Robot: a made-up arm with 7 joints.
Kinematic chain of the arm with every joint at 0, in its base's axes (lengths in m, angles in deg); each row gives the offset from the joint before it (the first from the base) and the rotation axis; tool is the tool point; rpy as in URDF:
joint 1: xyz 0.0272 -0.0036 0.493 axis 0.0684 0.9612 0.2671
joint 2: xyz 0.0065 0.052 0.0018 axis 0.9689 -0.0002 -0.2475
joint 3: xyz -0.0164 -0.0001 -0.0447 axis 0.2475 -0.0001 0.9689
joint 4: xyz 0.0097 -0.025 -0.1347 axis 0.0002 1 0
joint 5: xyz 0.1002 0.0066 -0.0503 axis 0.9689 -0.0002 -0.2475
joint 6: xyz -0.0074 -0.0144 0.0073 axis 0.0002 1 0
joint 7: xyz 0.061 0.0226 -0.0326 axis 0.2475 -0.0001 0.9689
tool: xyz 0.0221 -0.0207 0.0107 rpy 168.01 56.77 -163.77
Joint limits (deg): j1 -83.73..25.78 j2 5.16..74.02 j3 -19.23..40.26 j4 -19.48..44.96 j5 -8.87..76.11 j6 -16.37..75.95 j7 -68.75..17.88
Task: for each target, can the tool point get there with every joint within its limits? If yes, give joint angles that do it. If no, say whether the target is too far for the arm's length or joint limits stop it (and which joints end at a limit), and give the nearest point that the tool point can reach.
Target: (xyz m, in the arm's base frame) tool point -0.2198 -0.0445 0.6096
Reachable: no: joint limits stop it (at a limit: joint 1, joint 2, joint 3, joint 4, joint 5, joint 6, joint 7) | nearest point 0.0659 0.1455 0.7239 | short by 0.362 m
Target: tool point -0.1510 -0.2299 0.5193
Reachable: no: joint limits stop it (at a limit: joint 1, joint 2, joint 3, joint 4, joint 6) | nearest point 0.1847 -0.1238 0.6027 | short by 0.362 m
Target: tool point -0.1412 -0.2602 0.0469
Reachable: no: too far | nearest point -0.0730 -0.0136 0.1514 | short by 0.276 m
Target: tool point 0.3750 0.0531 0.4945
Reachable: yes | joints -71.98 17.89 12.37 14.52 20.60 48.10 -26.88
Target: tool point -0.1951 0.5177 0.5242
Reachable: no: too far | nearest point -0.0325 0.3738 0.4427 | short by 0.232 m
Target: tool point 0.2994 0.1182 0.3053
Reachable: yes | joints -31.35 34.92 -7.52 8.53 4.88 37.96 -11.82
